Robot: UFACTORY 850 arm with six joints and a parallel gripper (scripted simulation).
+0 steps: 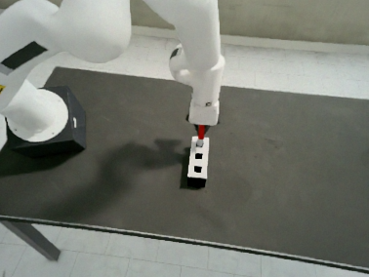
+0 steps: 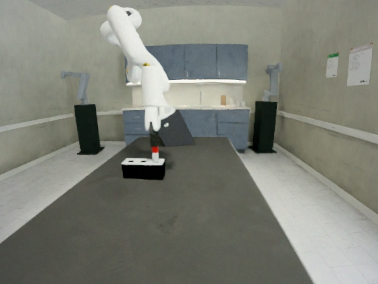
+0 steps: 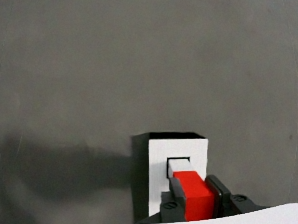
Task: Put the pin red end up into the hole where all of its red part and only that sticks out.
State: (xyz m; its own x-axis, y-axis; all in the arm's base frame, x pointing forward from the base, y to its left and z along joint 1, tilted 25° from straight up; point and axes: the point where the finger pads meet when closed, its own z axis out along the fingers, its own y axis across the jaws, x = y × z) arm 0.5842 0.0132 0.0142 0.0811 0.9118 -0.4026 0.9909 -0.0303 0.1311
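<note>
My hand is 20 mm above the pin. From my hand the other things lie so: block 60 mm to the right, 130 mm below.
</note>
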